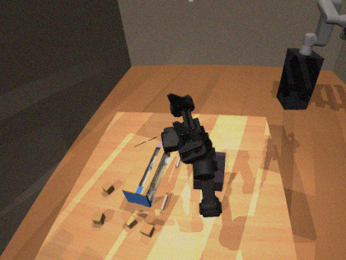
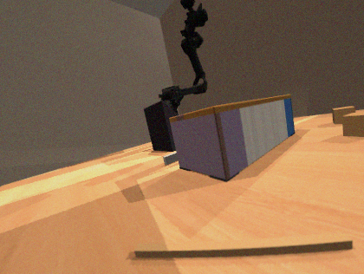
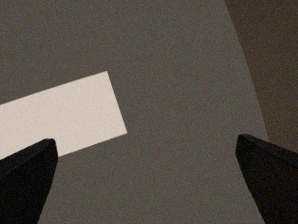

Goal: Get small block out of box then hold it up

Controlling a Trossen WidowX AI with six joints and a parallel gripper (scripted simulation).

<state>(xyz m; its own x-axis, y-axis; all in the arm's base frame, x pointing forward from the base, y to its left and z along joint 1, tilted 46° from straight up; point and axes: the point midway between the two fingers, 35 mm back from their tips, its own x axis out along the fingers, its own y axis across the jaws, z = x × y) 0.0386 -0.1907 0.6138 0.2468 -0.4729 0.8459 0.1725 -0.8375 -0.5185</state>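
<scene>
The box lies 200 mm ahead of my gripper tip, 330 mm to the right of it and 690 mm below it. From my gripper tip the other things lie so: thin stick 320 mm ahead, 650 mm to the right, 750 mm below; then block 200 mm ahead, 360 mm to the right, 670 mm below.
</scene>
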